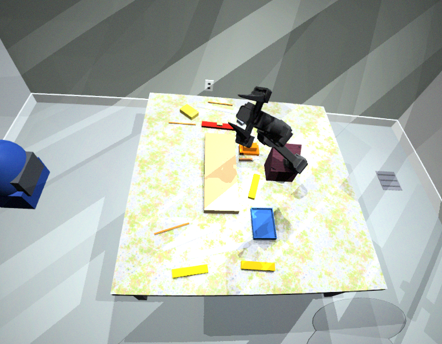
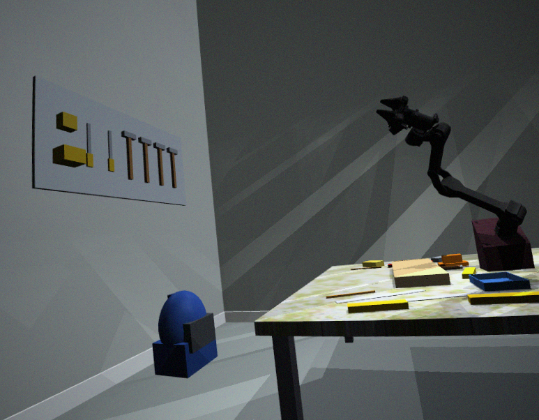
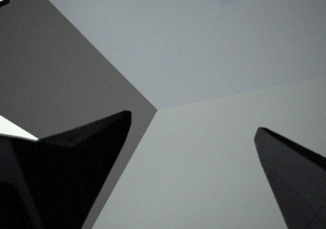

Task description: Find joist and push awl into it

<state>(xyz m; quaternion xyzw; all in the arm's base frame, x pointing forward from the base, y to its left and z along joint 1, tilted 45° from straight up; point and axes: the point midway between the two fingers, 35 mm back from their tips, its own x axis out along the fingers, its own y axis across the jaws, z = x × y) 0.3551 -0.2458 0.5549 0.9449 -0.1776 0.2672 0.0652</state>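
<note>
My gripper tip is 24 cm past the orange stud finder, 40 cm to the left of it and 65 cm above it. Round my gripper tip: square indicator light: 22 cm behind, 40 cm to the right, 64 cm below; then awl: 26 cm behind, 33 cm to the right, 69 cm below; then blue tray: 26 cm behind, 8 cm to the left, 68 cm below.
</note>
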